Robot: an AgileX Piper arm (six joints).
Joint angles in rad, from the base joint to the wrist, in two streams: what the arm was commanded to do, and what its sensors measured. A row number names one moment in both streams.
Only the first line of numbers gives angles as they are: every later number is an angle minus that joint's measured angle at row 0.
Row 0, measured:
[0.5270 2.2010 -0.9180 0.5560 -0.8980 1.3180]
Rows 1 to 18, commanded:
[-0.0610 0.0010 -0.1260 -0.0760 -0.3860 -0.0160]
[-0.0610 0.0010 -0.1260 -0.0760 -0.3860 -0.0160]
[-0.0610 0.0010 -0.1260 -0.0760 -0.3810 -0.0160]
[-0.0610 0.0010 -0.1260 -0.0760 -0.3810 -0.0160]
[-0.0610 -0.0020 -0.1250 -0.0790 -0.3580 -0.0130]
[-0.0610 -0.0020 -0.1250 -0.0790 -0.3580 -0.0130]
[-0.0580 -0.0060 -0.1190 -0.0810 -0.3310 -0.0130]
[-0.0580 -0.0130 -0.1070 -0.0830 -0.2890 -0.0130]
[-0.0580 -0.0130 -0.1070 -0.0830 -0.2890 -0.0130]
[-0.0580 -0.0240 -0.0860 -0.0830 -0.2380 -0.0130]
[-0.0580 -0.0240 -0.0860 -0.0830 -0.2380 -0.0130]
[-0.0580 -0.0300 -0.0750 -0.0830 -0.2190 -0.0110]
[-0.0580 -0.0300 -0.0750 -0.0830 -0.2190 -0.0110]
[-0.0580 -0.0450 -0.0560 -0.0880 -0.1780 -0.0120]
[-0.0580 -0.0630 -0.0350 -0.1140 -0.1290 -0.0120]
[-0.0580 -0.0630 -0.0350 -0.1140 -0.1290 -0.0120]
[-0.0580 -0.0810 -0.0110 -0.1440 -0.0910 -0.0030]
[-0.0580 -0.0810 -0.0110 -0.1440 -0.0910 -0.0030]
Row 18, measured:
[-0.0200 -0.0350 0.0180 -0.0470 0.0670 0.0000]
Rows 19 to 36, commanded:
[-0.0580 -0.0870 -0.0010 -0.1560 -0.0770 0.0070]
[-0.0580 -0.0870 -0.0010 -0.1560 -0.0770 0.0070]
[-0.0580 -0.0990 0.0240 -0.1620 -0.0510 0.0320]
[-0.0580 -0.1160 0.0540 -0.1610 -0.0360 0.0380]
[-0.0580 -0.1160 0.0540 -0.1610 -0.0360 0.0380]
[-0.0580 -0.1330 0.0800 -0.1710 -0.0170 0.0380]
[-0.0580 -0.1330 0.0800 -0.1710 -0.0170 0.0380]
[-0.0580 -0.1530 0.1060 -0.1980 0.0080 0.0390]
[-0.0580 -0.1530 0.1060 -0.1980 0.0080 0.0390]
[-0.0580 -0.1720 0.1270 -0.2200 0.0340 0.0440]
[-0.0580 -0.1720 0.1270 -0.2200 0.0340 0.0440]
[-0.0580 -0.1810 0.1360 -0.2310 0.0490 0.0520]
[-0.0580 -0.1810 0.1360 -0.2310 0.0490 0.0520]
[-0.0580 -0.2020 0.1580 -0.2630 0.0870 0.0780]
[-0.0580 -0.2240 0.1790 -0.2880 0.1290 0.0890]
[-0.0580 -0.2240 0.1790 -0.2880 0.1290 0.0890]
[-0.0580 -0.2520 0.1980 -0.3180 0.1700 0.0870]
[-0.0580 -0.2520 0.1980 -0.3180 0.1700 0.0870]
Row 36, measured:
[-0.0530 -0.2090 0.1760 -0.2650 0.1130 0.0790]
